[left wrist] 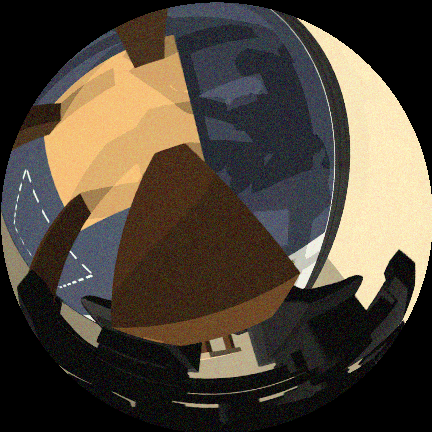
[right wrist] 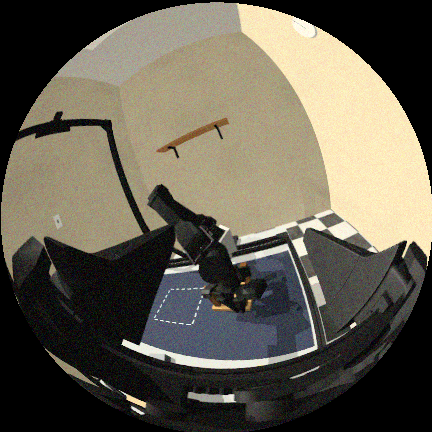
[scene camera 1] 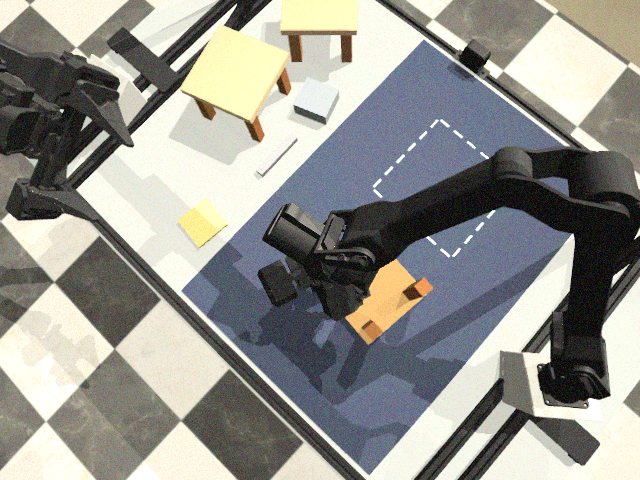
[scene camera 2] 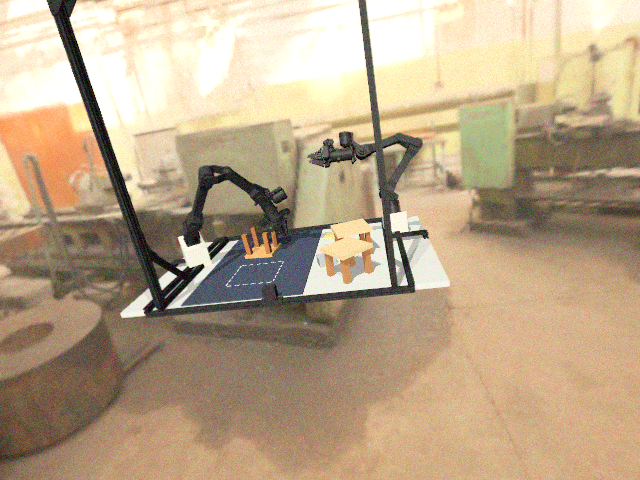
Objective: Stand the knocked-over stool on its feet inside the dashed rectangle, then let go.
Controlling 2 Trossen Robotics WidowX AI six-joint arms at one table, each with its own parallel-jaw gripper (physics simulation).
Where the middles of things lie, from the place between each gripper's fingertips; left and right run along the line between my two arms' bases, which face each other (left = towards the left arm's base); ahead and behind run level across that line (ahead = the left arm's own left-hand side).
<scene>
My right hand is 33 cm above the orange stool (scene camera 1: 393, 291), 29 cm to the right of it and 10 cm past it.
Right now my left hand is 30 mm past the orange stool and 120 mm to the right of it.
</scene>
